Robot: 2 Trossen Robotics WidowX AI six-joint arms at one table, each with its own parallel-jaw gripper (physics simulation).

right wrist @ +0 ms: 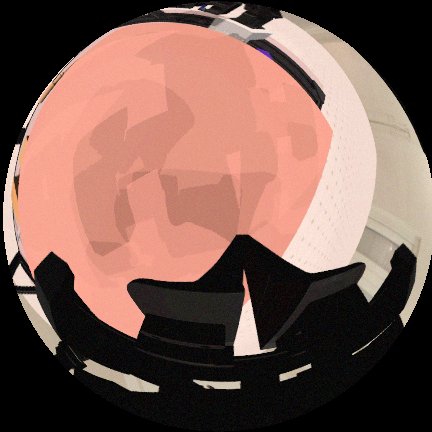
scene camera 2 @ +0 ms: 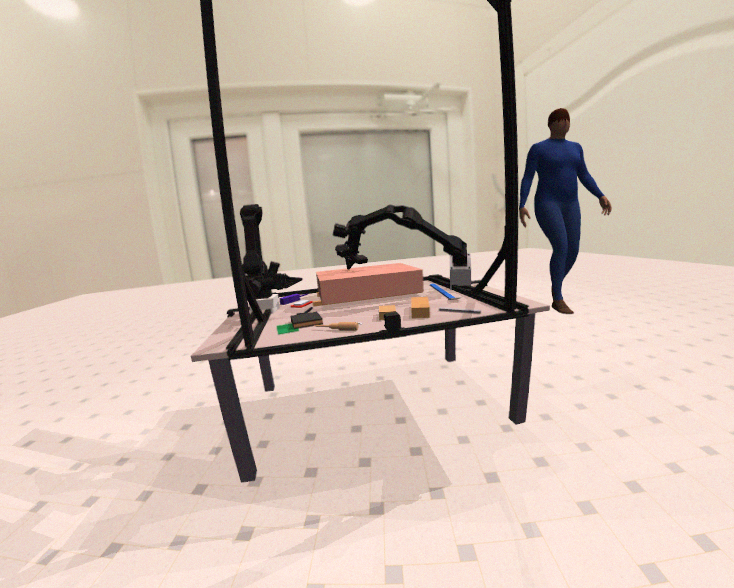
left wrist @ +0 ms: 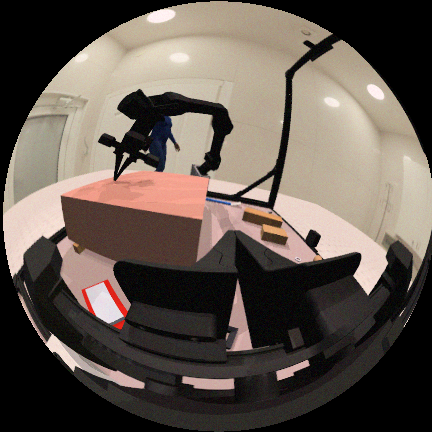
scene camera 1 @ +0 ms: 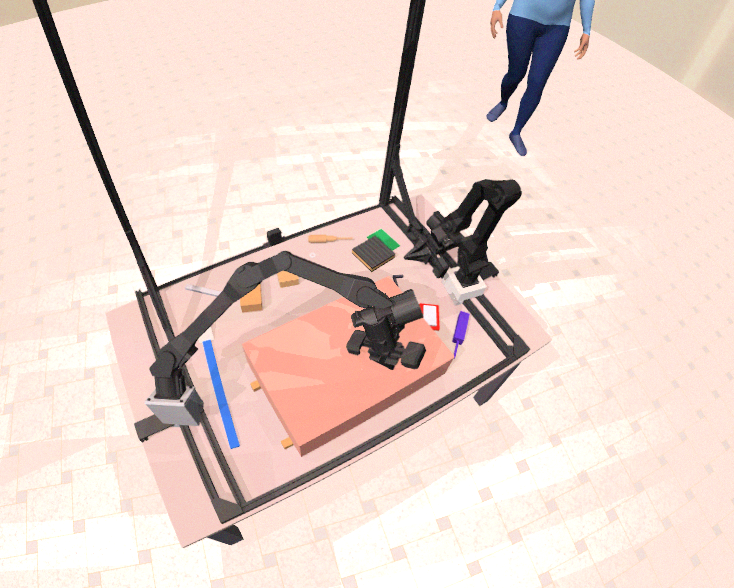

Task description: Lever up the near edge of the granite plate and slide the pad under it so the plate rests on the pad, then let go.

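Note:
The granite plate, a thick salmon slab, lies on small wooden battens. A dark ribbed square pad with a wood-coloured side lies beside a green sheet. A white block on a red base lies beside the plate. My left gripper is shut and empty, beside the plate. My right gripper is shut and empty, pointing down at the plate's top; contact is unclear.
A purple-handled tool lies near the frame rail. A blue strip, two wooden blocks, a wooden-handled tool and a black angled key are also on the table.

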